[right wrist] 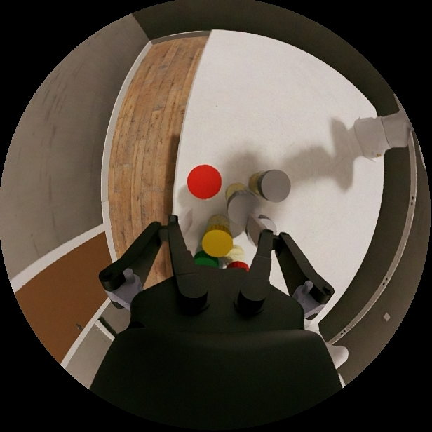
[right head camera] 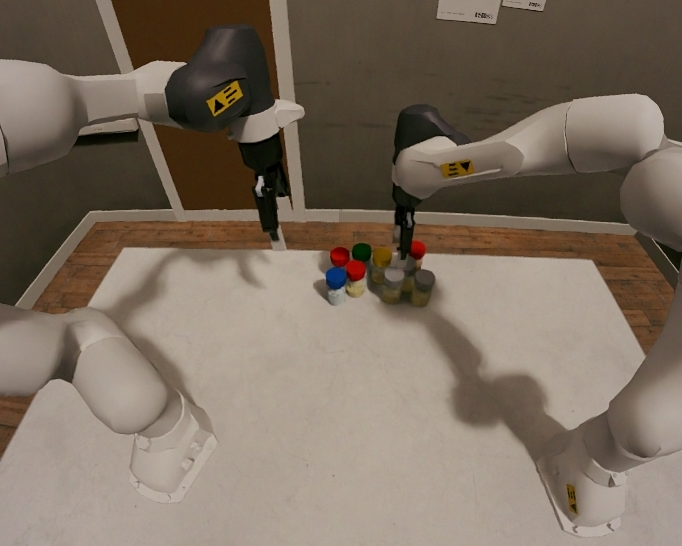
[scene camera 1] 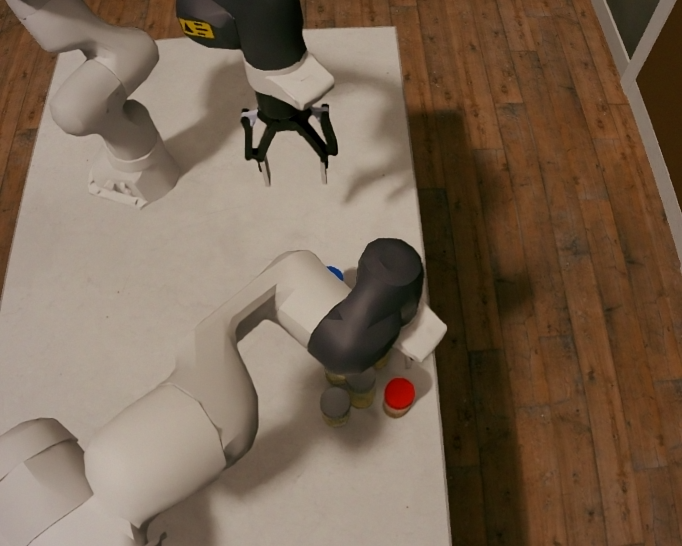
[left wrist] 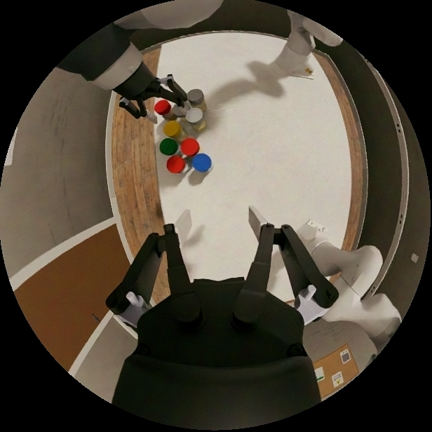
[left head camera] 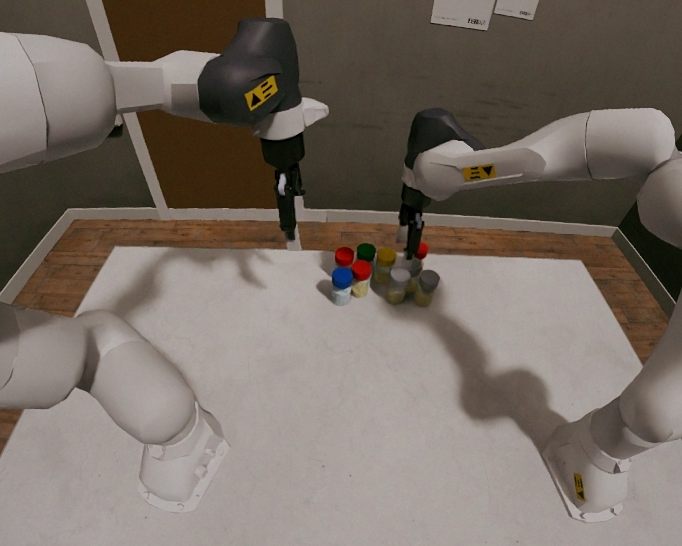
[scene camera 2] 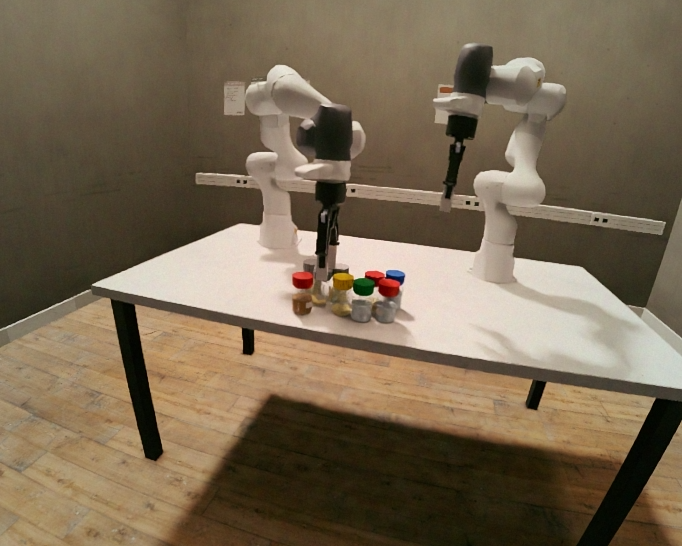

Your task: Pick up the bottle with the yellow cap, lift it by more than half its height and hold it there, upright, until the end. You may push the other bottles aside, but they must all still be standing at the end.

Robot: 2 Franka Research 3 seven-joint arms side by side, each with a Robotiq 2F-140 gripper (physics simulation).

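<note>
The yellow-capped bottle (left head camera: pixel 385 258) (right head camera: pixel 381 258) (scene camera 2: pixel 342 281) (left wrist: pixel 173 129) (right wrist: pixel 217 242) stands upright on the table among the other bottles. My right gripper (left head camera: pixel 406 245) (right head camera: pixel 400 246) (scene camera 2: pixel 327 265) (left wrist: pixel 169 115) (right wrist: pixel 219 218) is open and empty, pointing down, its lower finger near cap height. In the right wrist view the yellow cap shows between its fingers, a little below the fingertips. One finger is close to the grey caps; whether it touches one is unclear. My left gripper (left head camera: pixel 292 240) (right head camera: pixel 275 238) (scene camera 1: pixel 295 180) (scene camera 2: pixel 446 203) (left wrist: pixel 219 215) is open and empty, high above the table.
Three grey-capped bottles, one (left head camera: pixel 399 282) (right wrist: pixel 274 185) among them, and a red-capped bottle (scene camera 1: pixel 399 393) (right wrist: pixel 204 182) stand beside the yellow-capped one. Green-capped (scene camera 2: pixel 364 287) (left wrist: pixel 169 146), blue-capped (left head camera: pixel 342 278) and two more red-capped bottles stand on its other side. The table edge is close.
</note>
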